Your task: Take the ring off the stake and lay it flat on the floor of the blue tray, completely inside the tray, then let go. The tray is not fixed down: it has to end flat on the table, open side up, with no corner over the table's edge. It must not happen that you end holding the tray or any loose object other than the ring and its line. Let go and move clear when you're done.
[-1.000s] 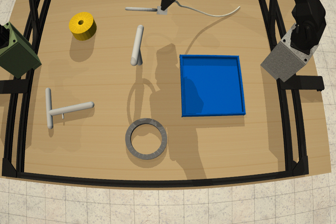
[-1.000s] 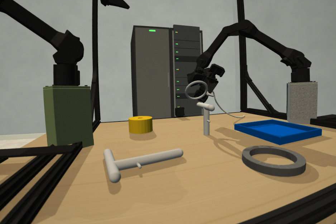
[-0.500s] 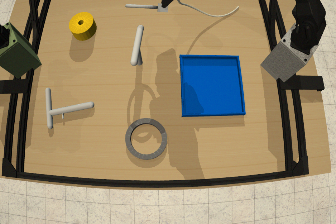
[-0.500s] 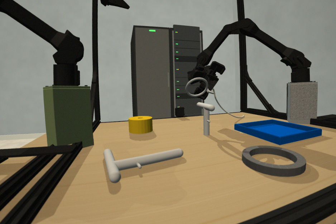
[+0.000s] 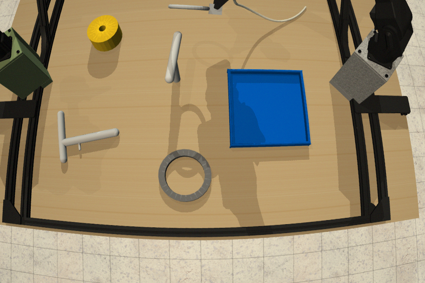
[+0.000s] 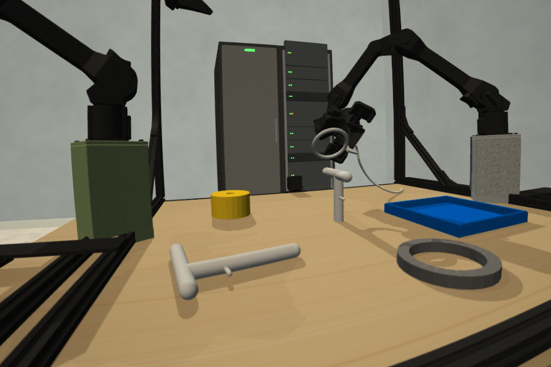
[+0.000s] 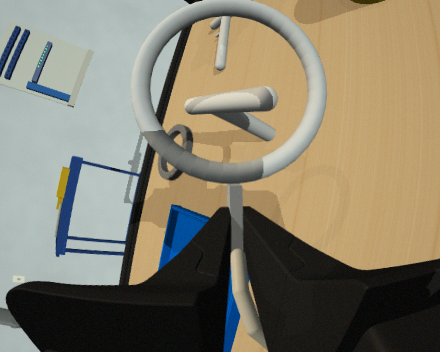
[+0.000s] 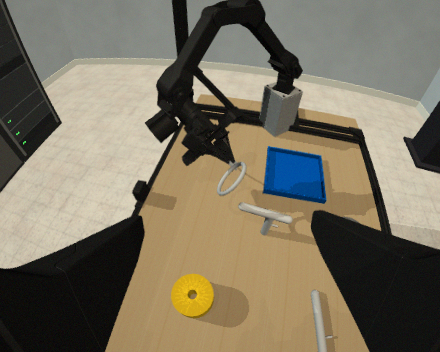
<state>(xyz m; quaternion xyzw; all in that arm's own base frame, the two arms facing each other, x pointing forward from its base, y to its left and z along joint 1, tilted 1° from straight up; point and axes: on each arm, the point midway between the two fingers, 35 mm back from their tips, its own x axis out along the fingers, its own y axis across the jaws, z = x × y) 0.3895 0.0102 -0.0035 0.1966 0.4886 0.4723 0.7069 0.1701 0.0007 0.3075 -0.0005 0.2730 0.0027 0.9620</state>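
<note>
The blue tray lies 21 cm ahead of my left hand, 15 cm below it and 12 cm to the left of it. The rest, counted from my left hand: yellow cylinder: 32 cm to the right, 14 cm below, 1 cm ahead; then t-shaped peg: 36 cm to the right, 31 cm ahead, 15 cm below.
</note>
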